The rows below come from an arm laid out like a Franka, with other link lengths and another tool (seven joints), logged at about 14 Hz.
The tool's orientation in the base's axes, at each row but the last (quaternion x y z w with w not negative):
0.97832, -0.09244, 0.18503, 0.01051
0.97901, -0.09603, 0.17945, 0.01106
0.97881, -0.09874, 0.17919, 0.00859
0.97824, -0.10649, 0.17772, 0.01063
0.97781, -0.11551, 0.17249, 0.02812
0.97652, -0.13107, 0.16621, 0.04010
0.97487, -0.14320, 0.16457, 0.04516
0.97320, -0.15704, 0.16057, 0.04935
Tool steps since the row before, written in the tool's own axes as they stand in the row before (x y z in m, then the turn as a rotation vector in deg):
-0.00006, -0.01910, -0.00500, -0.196, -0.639, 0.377
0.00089, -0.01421, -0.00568, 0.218, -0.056, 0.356
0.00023, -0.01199, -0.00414, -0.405, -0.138, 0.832
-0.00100, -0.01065, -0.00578, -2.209, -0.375, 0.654
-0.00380, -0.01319, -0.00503, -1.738, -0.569, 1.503
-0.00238, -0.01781, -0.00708, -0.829, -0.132, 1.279
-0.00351, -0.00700, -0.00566, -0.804, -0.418, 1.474
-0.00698, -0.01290, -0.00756, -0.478, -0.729, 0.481
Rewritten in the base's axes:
0.00167, 0.01905, 0.00490, 0.075, 0.642, -0.414
0.00156, 0.01410, 0.00581, 0.335, -0.005, -0.255
0.00112, 0.01193, 0.00418, -0.054, 0.169, -0.919
-0.00065, 0.01095, 0.00525, -1.714, 0.780, -1.379
-0.00203, 0.01412, 0.00322, -0.957, 0.786, -2.017
0.00041, 0.01858, 0.00525, -0.317, 0.172, -1.487
-0.00286, 0.00838, 0.00387, -0.151, 0.412, -1.674
-0.00437, 0.01533, 0.00426, -0.053, 0.758, -0.644

